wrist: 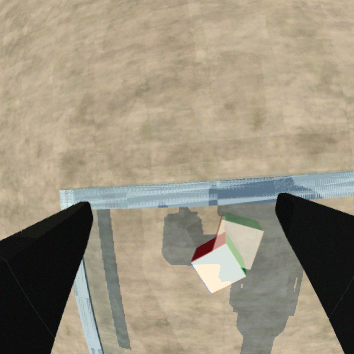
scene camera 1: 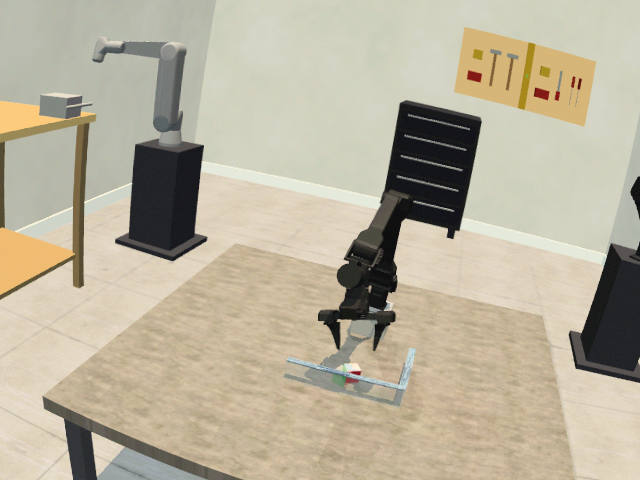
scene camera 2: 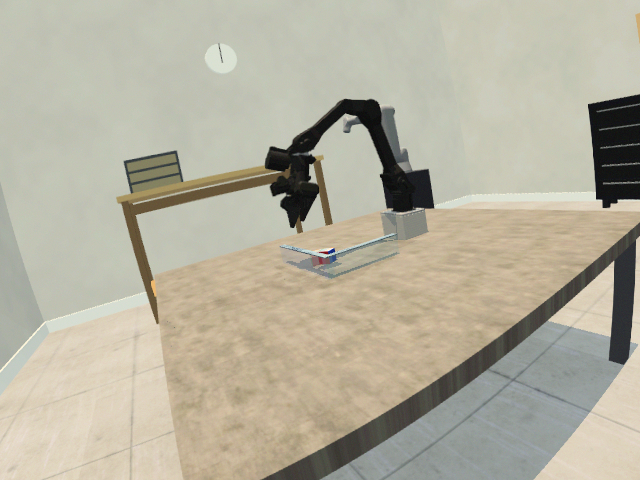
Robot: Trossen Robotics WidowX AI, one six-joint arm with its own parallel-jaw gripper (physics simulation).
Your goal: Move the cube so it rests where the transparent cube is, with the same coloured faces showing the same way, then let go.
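Frame: origin at the arm's base, x ahead, y left, z up, level; centimetres.
Seen in the pictures: gripper, fingertip midpoint: [wrist: 185,206] [scene camera 1: 356,350] [scene camera 2: 297,224]; arm's base, origin of the base link: [scene camera 1: 375,304] [scene camera 2: 403,210].
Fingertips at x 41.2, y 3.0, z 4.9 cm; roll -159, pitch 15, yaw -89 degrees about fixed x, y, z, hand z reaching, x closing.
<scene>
Offsets run from my fingertips to a thing's top centre. "pt": to the spot under its first point.
The solid cube {dx -7.9, dy -1.2, dz -9.8 cm} [scene camera 1: 353,375] [scene camera 2: 331,252] [wrist: 215,272] rests on the table, its top white, with red and green sides in the wrist view and a blue side in scene camera 2. The transparent cube [scene camera 1: 338,379] [scene camera 2: 316,260] [wrist: 248,242] overlaps it, turned differently, up and right of it in the wrist view. Its top is pale, with a green side toward the long wall and a pale red side at left. My gripper [scene camera 1: 356,349] [scene camera 2: 298,222] [wrist: 185,206] is open and empty, above the table and apart from the cubes.
Two low see-through walls meet at a corner. One wall [scene camera 1: 315,366] [scene camera 2: 302,251] [wrist: 140,194] runs along the cubes' side away from the arm's base; the other {pt dx -13.8, dy +13.2, dz -7.8 cm} [scene camera 1: 408,364] [scene camera 2: 361,244] [wrist: 86,310] runs back toward the base block [scene camera 2: 412,224].
</scene>
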